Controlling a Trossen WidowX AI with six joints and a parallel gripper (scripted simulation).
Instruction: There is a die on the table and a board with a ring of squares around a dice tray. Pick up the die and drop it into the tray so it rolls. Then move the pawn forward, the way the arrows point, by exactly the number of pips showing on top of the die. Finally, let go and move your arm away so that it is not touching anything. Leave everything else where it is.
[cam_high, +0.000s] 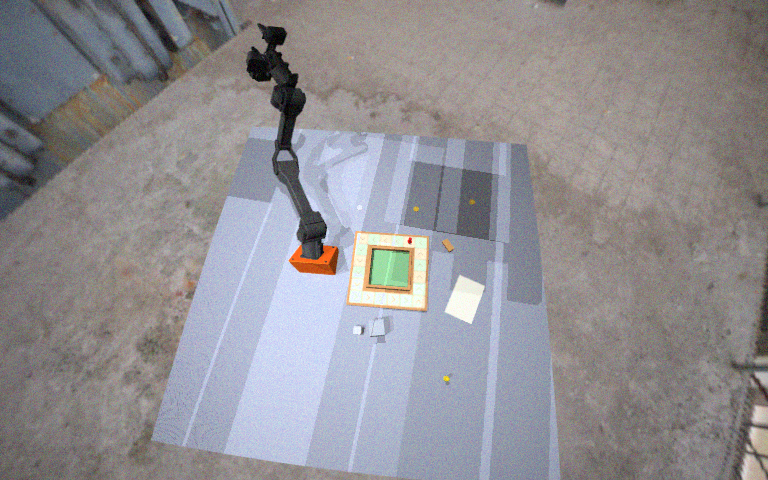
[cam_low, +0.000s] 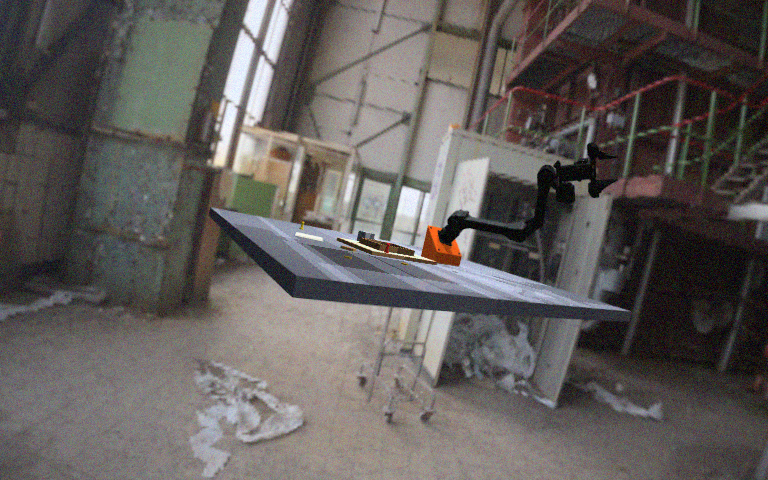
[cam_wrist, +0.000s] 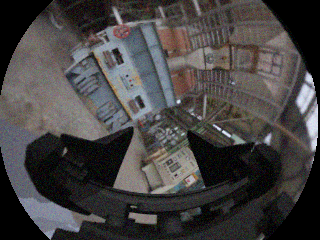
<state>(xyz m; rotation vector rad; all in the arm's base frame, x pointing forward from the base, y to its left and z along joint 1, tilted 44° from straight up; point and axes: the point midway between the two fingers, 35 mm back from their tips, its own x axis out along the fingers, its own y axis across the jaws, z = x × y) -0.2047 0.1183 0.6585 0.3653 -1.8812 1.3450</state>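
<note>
My gripper tip is now 47 cm short of the white cube, 77 cm to the left of it and 47 cm above it. The rest, counted from my gripper tip: orange block (74 cm ahead, 40 cm to the right, 48 cm below); green dice tray (54 cm ahead, 53 cm to the right, 48 cm below); red pawn (60 cm ahead, 41 cm to the right, 46 cm below).
</note>
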